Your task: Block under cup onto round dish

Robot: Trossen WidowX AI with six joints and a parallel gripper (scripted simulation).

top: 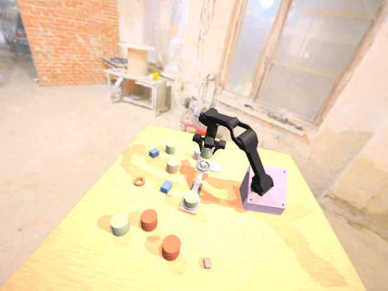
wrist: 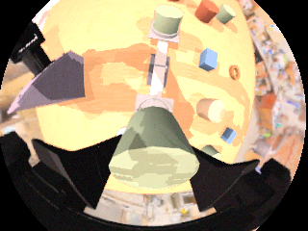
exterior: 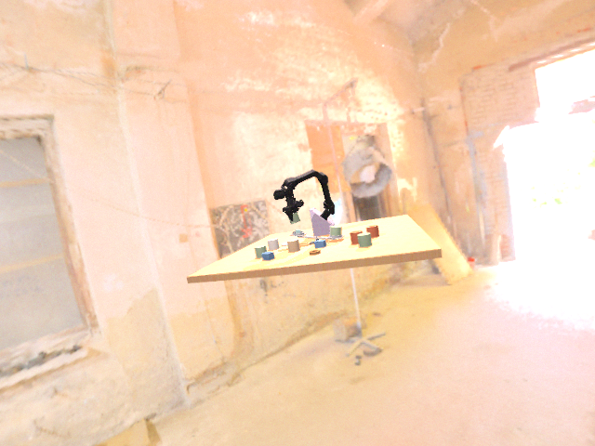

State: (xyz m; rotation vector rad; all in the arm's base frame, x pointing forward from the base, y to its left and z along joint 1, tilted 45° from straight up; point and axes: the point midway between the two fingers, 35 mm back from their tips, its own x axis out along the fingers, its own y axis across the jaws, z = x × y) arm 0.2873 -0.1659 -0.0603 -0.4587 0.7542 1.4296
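Now: gripper tip 8 cm above the pale teal block and 1 cm to the right of it. Round my gripper tip: round white dish 17 cm below, 9 cm to the right, 8 cm behind; small balance 15 cm below, 13 cm to the left, 3 cm ahead.
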